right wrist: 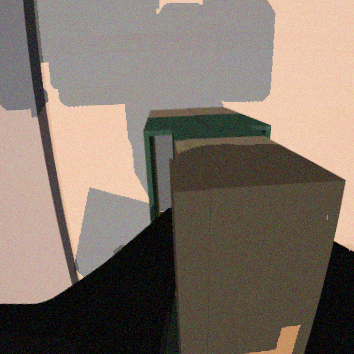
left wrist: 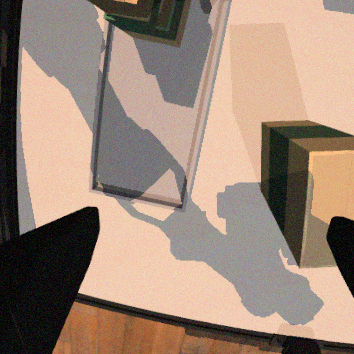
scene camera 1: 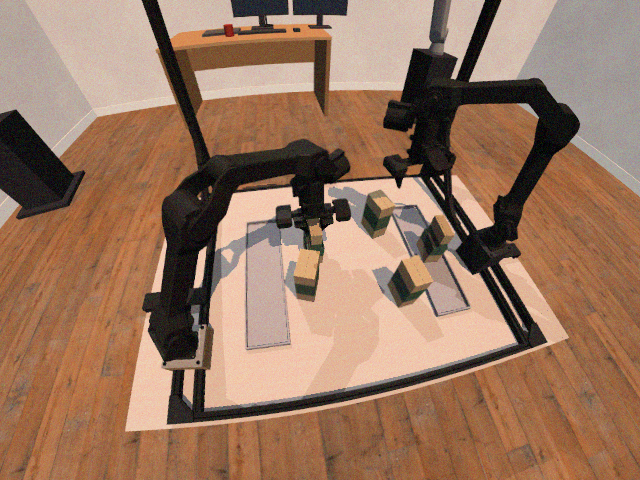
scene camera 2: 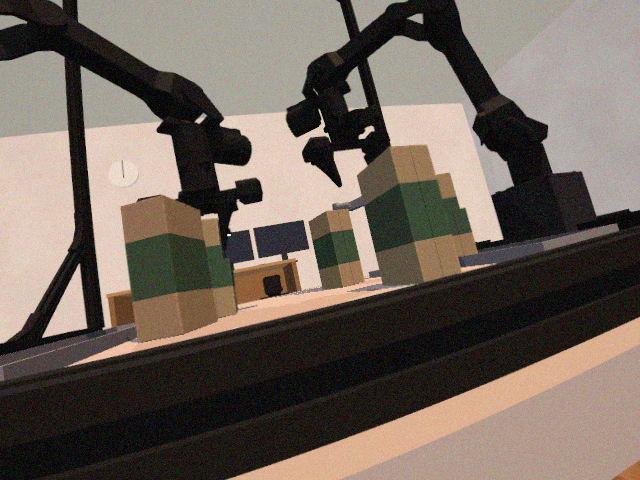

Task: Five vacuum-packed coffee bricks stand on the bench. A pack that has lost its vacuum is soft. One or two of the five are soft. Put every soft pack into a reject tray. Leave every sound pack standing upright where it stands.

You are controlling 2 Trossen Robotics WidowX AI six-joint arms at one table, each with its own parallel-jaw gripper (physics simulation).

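Frame: origin at the left arm's base, x back, y right, z up, level; millimetres.
Seen in the pictures: left gripper, fingertip midpoint: (left wrist: 216,223) (scene camera 1: 412,184); right gripper, fingertip midpoint: (right wrist: 219,219) (scene camera 1: 314,232) (scene camera 2: 214,252); left arm's base, link origin: (scene camera 1: 491,240) (scene camera 2: 534,183); right arm's base, link origin: (scene camera 1: 183,345).
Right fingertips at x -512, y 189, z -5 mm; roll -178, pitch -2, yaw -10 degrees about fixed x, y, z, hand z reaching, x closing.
Note:
Offsets run from my right fingertips to a thing's top centre. "*": to the spot under its first point.
My right gripper (scene camera 1: 314,238) (scene camera 2: 214,240) (right wrist: 219,219) is shut on the back-left coffee pack @[dx -3, dy -8, dz +44 mm] (scene camera 1: 315,234) (scene camera 2: 219,273) (right wrist: 250,260), which stands upright and looks squeezed narrow. Its base is partly hidden. A pack @[dx -53, dy -118, dz +43 mm] (scene camera 1: 307,273) (scene camera 2: 170,268) stands upright in front of it. A centre-back pack @[dx +221, dy +32, dz +43 mm] (scene camera 1: 377,214) (scene camera 2: 337,248) (left wrist: 330,185) and a front-right pack @[dx +196, dy -216, dz +43 mm] (scene camera 1: 409,281) (scene camera 2: 408,217) stand upright. A stepped, misshapen pack @[dx +353, dy -114, dz +46 mm] (scene camera 1: 435,238) (scene camera 2: 462,229) (left wrist: 167,25) stands in the right tray (scene camera 1: 453,312) (left wrist: 137,198). My left gripper (scene camera 1: 421,173) (left wrist: 216,223) hangs open and empty near the centre-back pack.
A long shallow tray @[* dx -195, dy -246, dz -84 mm] (scene camera 1: 267,345) lies at the left of the bench, beside the two left packs. Its edge shows in the right wrist view. A black frame rail @[* dx -10, dy -407, dz -78 mm] (scene camera 1: 361,387) (scene camera 2: 320,356) borders the bench. A desk (scene camera 1: 253,49) with monitors stands behind.

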